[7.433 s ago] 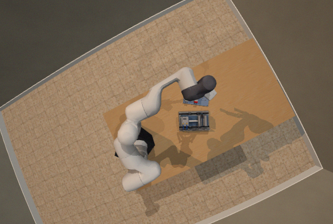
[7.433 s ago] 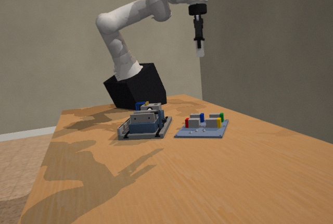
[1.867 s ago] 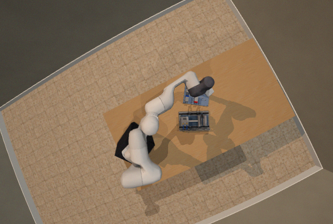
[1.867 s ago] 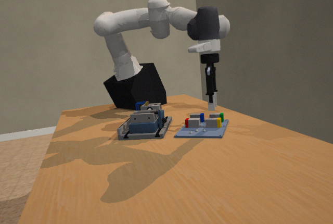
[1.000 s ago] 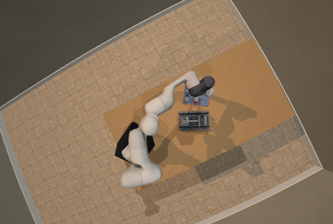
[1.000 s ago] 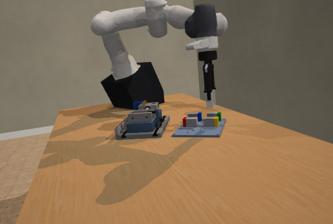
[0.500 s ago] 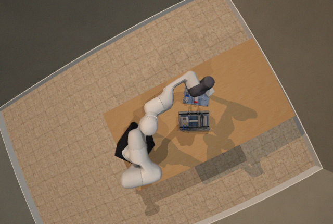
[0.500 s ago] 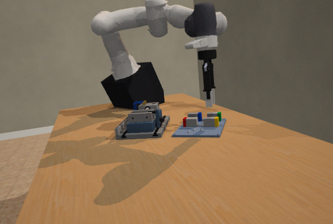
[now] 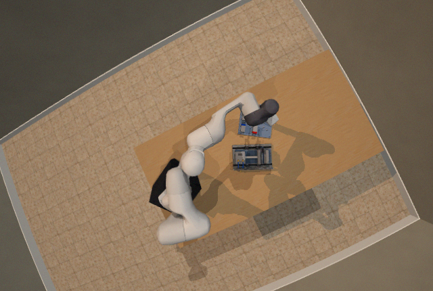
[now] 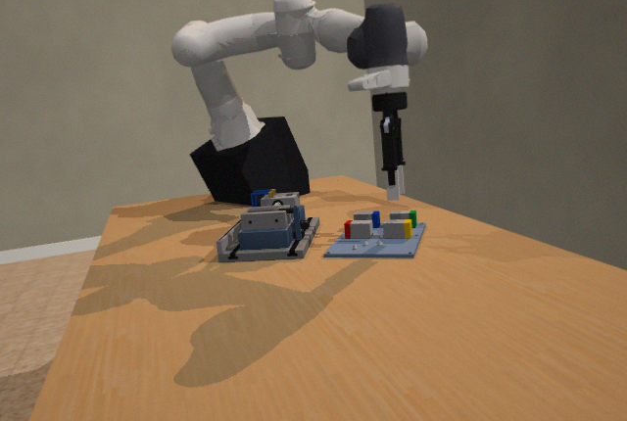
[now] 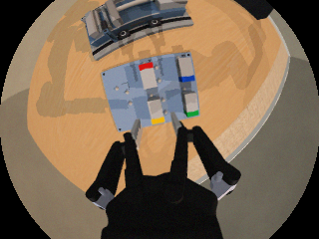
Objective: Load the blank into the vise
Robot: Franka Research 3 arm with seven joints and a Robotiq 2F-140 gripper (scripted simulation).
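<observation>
Now: hand 110 mm above the yellow-ended blank. The rest, counted from my hand: infeed plate 130 mm below, 30 mm to the right, 30 mm behind; red-ended blank 110 mm below, 60 mm to the right, 60 mm behind; green-ended blank 110 mm below, 70 mm behind, 60 mm to the left.
</observation>
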